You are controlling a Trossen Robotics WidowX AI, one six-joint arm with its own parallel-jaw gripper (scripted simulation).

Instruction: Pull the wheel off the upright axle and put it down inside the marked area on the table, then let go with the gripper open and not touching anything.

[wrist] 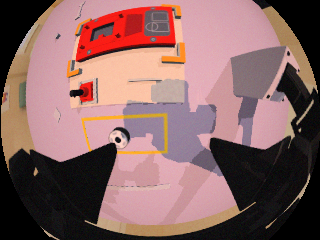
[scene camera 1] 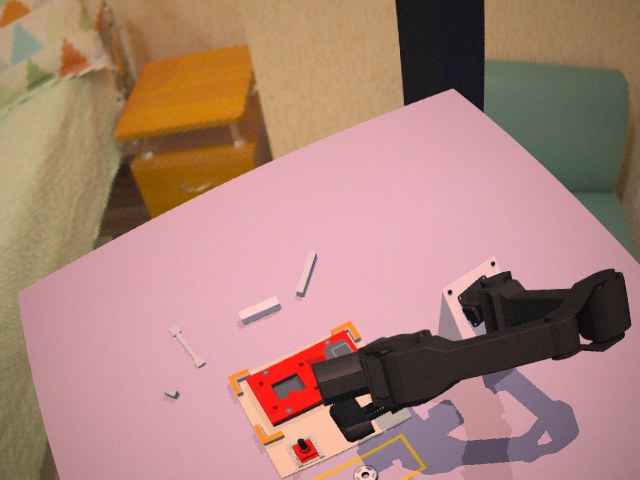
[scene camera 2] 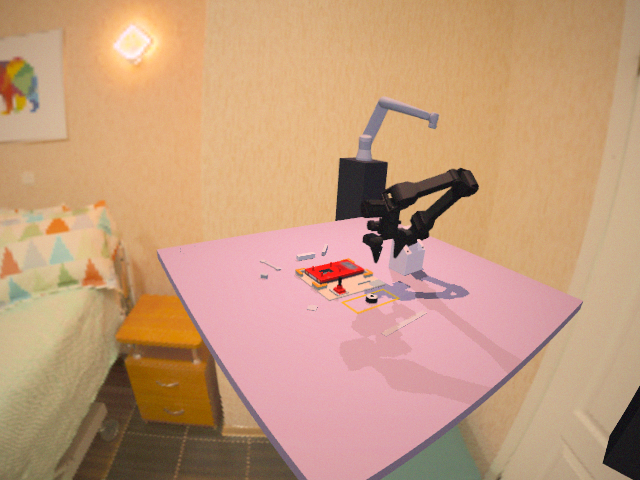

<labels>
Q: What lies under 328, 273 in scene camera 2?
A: A red plate.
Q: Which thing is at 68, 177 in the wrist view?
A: My gripper.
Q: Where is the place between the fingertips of my gripper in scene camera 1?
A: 397, 416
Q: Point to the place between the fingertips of my gripper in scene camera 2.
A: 385, 260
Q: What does my gripper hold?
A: Nothing.
</labels>
